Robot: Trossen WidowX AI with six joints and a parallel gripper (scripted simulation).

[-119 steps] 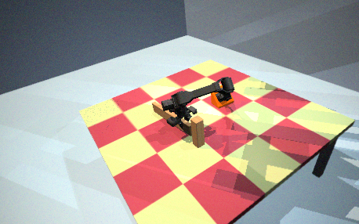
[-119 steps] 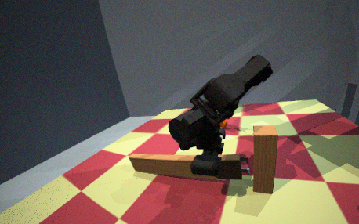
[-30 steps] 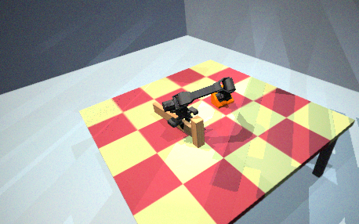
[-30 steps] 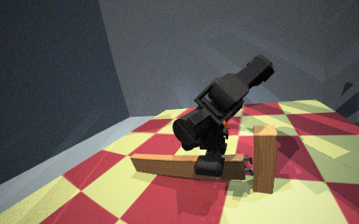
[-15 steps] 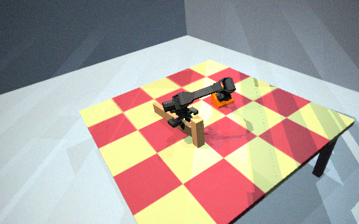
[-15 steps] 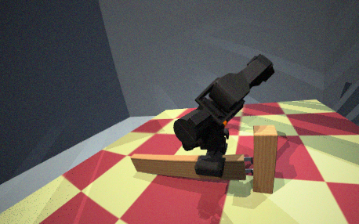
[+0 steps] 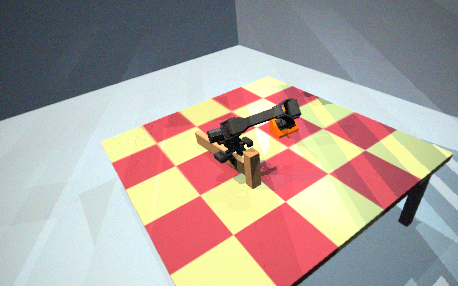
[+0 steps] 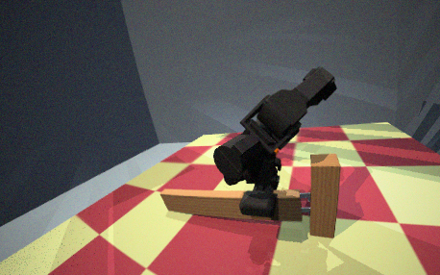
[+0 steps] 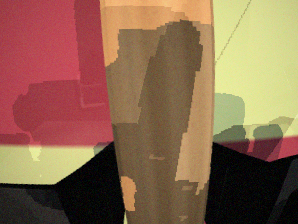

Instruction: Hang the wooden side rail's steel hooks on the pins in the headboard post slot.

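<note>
The wooden headboard post is 12 cm to the left of my gripper tip, 4 cm above it and 1 cm behind it.
</note>
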